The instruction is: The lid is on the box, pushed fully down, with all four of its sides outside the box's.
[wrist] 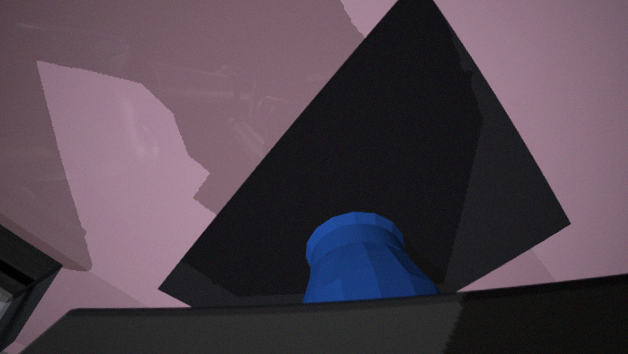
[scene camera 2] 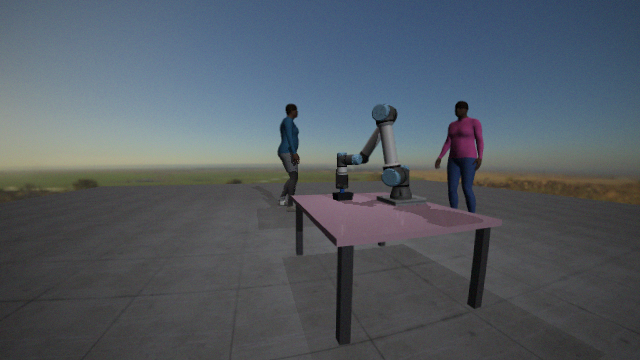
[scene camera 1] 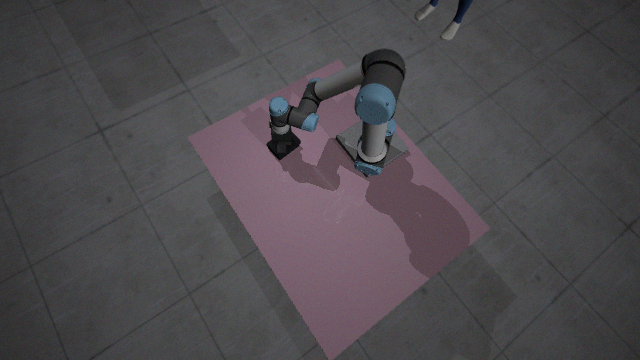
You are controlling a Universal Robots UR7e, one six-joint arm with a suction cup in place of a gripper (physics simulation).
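Seen in the pictures: end effector, tool point: [wrist: 349, 230] [scene camera 2: 342, 194]; arm's base, origin of the base link: [scene camera 2: 400, 197].
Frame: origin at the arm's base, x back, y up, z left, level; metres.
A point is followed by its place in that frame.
The black square lid [scene camera 1: 283, 146] [wrist: 380, 140] {x -0.379, y 0.016, z -0.225 m} lies level near the table's far left corner, under my arm's wrist. My gripper [scene camera 2: 342, 190] [wrist: 356, 235], a blue suction cup, presses on the lid's top, and the suction holds it. In scene camera 2 the lid and whatever is under it show as one low dark block on the table. The box cannot be told apart from the lid there, and in the wrist view the lid hides what is below it. Whether all four lid sides are outside the box's cannot be seen.
The pink table [scene camera 1: 300, 240] {x -0.540, y -0.035, z 0.162 m} [scene camera 2: 360, 220] {x -0.503, y -0.035, z 0.374 m} carries the arm's grey base plate [scene camera 1: 350, 138] {x -0.062, y -0.002, z -0.097 m} [scene camera 2: 400, 200] {x -0.059, y -0.005, z 0.078 m}, right of the lid. Its dark edge [wrist: 37, 272] {x -0.111, y -0.023, z -0.142 m} shows at the wrist view's lower left. Two people [scene camera 2: 289, 135] [scene camera 2: 465, 140] stand behind the table.
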